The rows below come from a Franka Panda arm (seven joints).
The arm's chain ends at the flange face. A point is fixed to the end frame.
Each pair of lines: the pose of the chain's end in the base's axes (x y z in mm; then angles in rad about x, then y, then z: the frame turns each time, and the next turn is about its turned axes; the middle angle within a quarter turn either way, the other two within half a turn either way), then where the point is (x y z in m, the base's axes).
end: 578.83, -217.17, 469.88, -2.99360, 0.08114, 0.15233
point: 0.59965 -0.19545 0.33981
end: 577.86, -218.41, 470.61, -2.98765, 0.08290, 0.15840
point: 0.59893 -0.19599 0.34070
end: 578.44, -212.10, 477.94, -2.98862, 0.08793, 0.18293
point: 0.60022 -0.19007 0.34809
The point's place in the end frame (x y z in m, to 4 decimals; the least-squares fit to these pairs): 0.0096 -0.0038 0.1331
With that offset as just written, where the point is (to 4 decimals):
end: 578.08, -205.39, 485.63, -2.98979, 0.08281, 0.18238
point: 0.5992 -0.1835 0.3556
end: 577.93, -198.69, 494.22, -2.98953, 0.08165, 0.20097
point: 0.5989 -0.1769 0.3642
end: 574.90, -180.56, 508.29, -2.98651, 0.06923, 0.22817
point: 0.5943 -0.1586 0.3780
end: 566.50, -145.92, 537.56, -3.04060, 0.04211, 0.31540
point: 0.5824 -0.1319 0.4058
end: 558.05, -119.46, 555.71, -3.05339, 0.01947, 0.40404
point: 0.5710 -0.1080 0.4233
